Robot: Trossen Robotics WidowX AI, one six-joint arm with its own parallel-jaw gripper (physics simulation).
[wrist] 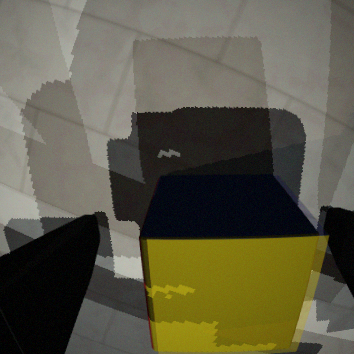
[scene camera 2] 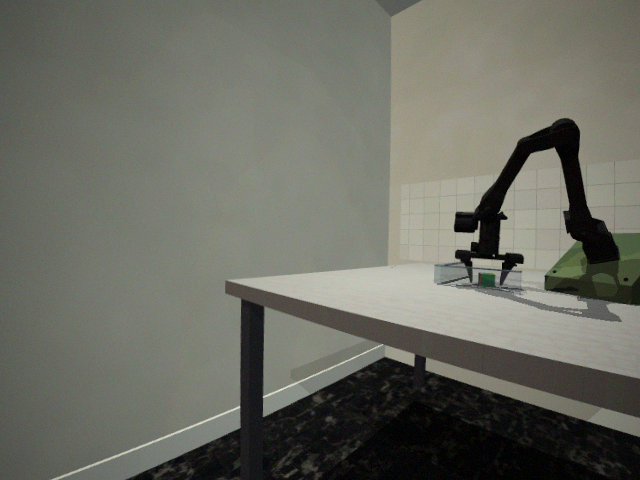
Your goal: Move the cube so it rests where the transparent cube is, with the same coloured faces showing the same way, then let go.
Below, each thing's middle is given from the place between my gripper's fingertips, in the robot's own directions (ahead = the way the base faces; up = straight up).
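There is a transparent cube (wrist: 259,287) that I see 10 mm higher than my hand.
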